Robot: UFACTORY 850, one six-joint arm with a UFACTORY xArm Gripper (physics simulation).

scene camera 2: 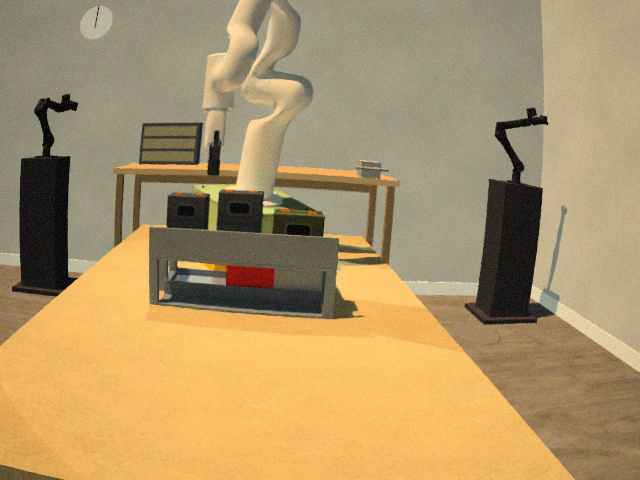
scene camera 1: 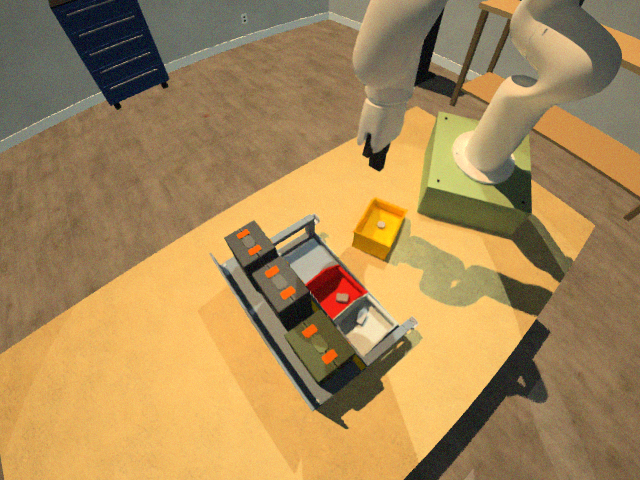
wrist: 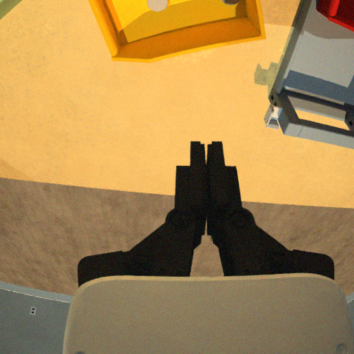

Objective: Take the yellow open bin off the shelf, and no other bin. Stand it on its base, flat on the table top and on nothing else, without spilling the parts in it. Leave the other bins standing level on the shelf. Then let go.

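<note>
The yellow open bin (scene camera 1: 370, 244) (scene camera 2: 216, 267) (wrist: 187, 45) stands upright on its base on the table, beside the grey shelf (scene camera 1: 295, 230) (scene camera 2: 242, 249) (wrist: 312, 132) and apart from it. Round parts lie inside it; two partly show in the wrist view. My gripper (scene camera 1: 377, 164) (scene camera 2: 213, 170) (wrist: 204, 159) is shut and empty, above the table and clear of the bin, on its side away from the red bin. The red bin (scene camera 1: 329, 281) (scene camera 2: 250, 276) (wrist: 341, 11) and the pale grey bin (scene camera 1: 368, 338) (scene camera 2: 297, 279) sit side by side on the shelf, looking level, with parts inside.
Two dark cases (scene camera 1: 249, 241) (scene camera 2: 240, 209) and an olive case (scene camera 1: 320, 347) (scene camera 2: 298, 221) with orange latches stand on the shelf's upper level. The green robot base (scene camera 1: 465, 206) stands close to the yellow bin. The table edge passes beneath the gripper in the wrist view.
</note>
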